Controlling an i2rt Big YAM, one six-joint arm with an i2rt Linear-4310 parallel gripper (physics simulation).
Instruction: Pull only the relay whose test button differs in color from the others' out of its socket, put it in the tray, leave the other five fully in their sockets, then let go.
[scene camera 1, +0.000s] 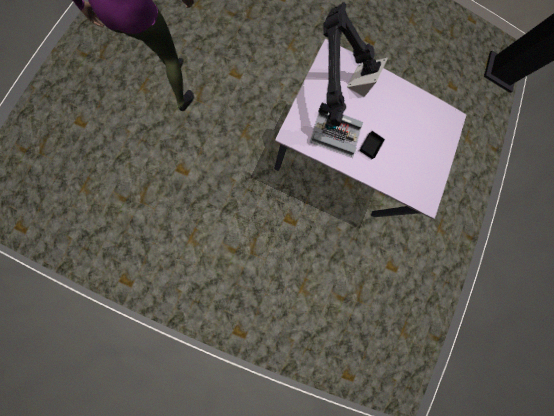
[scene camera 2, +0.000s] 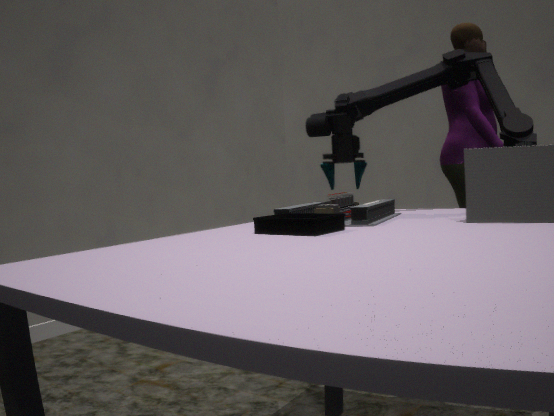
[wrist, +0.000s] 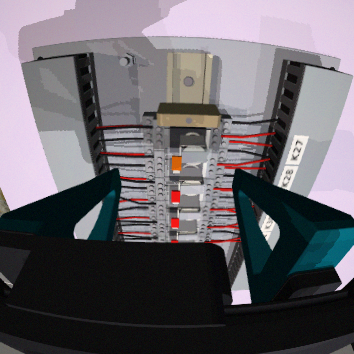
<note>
In view: my gripper (scene camera 2: 345, 189), a grey panel (wrist: 244, 75) and a tan end block (wrist: 168, 113).
My gripper is seen too in the wrist view (wrist: 176, 176).
</note>
